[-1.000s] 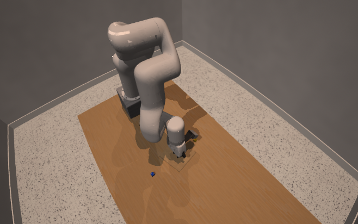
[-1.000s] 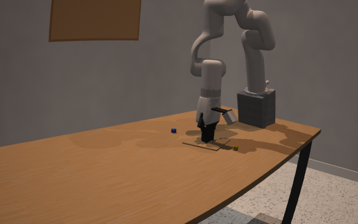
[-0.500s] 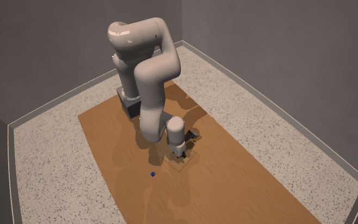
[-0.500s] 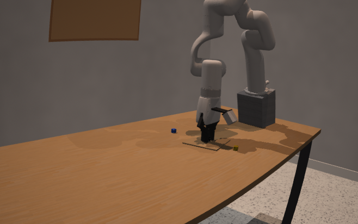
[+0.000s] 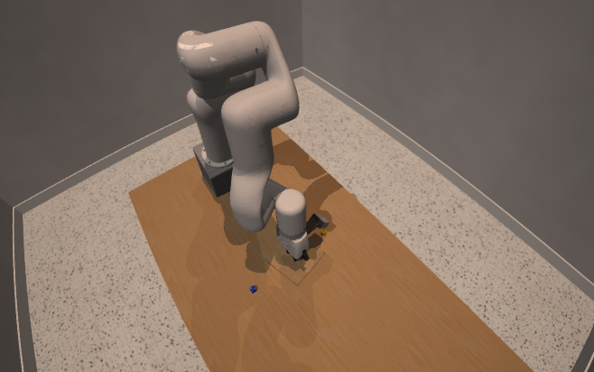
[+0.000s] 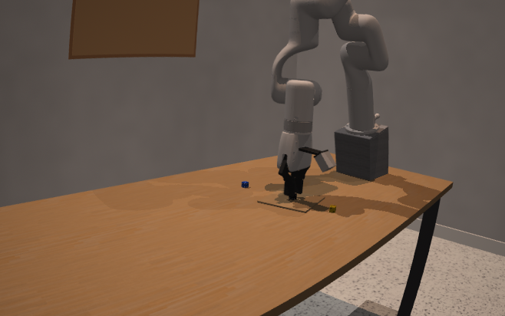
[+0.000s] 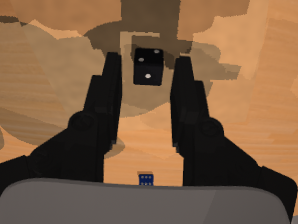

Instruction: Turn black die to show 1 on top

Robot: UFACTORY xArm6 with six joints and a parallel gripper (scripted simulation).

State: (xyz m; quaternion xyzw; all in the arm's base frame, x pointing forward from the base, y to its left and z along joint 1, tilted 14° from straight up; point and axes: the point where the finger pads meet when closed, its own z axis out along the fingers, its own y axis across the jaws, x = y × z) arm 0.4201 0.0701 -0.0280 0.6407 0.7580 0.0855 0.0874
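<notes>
The black die lies 3 cm below my hand. Round my hand: yellow die: 13 cm to the left, 3 cm below, 2 cm behind; tan mat: 4 cm below; blue die: 17 cm to the right, 4 cm ahead, 3 cm below.
</notes>
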